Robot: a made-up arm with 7 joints.
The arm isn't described. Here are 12 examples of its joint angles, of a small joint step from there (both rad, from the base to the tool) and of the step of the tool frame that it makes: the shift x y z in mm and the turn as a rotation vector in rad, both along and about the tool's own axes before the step.
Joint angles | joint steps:
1: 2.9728 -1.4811 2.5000 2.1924 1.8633 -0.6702 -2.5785 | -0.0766 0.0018 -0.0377 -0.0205 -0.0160 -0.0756 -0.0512
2: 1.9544 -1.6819 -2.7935 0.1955 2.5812 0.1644 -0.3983 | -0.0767 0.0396 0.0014 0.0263 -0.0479 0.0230 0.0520
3: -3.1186 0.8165 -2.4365 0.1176 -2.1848 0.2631 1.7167 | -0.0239 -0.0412 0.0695 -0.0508 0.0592 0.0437 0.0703
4: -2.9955 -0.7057 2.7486 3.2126 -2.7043 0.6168 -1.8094 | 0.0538 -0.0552 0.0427 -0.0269 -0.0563 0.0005 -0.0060
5: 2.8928 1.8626 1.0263 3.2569 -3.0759 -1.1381 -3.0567 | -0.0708 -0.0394 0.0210 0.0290 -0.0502 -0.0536 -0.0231
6: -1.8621 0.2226 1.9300 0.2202 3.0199 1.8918 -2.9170 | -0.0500 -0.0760 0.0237 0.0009 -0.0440 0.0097 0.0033
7: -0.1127 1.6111 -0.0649 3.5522 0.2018 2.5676 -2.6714 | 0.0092 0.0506 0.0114 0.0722 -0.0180 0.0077 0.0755
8: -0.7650 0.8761 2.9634 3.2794 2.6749 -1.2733 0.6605 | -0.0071 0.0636 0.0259 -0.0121 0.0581 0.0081 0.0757
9: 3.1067 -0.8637 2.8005 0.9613 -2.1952 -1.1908 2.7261 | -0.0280 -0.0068 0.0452 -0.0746 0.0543 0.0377 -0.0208
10: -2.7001 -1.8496 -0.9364 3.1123 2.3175 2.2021 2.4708 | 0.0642 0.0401 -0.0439 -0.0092 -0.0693 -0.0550 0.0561
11: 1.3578 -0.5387 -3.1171 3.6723 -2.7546 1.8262 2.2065 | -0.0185 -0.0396 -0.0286 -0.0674 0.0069 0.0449 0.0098
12: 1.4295 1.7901 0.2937 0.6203 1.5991 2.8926 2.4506 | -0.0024 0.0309 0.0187 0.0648 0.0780 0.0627 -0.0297
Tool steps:
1: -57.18 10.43 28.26 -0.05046 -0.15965 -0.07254
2: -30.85 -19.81 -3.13 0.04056 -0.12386 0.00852
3: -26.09 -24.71 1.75 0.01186 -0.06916 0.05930
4: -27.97 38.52 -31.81 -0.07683 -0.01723 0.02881
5: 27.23 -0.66 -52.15 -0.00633 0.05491 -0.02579
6: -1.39 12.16 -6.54 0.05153 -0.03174 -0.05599
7: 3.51 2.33 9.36 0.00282 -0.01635 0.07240
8: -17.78 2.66 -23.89 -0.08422 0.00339 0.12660
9: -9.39 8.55 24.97 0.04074 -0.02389 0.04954
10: 41.78 -35.07 -40.77 0.12596 -0.04685 0.17868
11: -7.55 12.99 -48.78 0.07300 -0.00008 -0.00839
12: -12.82 18.04 6.16 -0.04147 0.07746 -0.10516
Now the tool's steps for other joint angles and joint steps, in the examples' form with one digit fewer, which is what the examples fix.
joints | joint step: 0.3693 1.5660 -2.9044 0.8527 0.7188 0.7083 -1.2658 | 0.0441 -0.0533 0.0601 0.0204 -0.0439 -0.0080 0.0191
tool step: 16.2 -18.1 23.3 0.0615 -0.0065 -0.0454
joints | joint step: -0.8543 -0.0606 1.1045 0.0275 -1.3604 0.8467 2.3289 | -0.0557 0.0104 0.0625 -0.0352 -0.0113 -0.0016 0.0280
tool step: -15.9 12.0 3.2 -0.0098 -0.0115 -0.0163
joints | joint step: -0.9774 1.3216 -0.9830 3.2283 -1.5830 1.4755 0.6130 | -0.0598 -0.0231 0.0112 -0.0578 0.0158 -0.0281 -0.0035
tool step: -34.2 -42.0 33.9 0.0023 -0.0293 -0.0950
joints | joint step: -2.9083 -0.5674 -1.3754 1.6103 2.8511 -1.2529 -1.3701 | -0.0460 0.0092 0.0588 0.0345 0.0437 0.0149 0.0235
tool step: -11.7 -3.4 -22.2 0.0667 -0.0455 0.0285
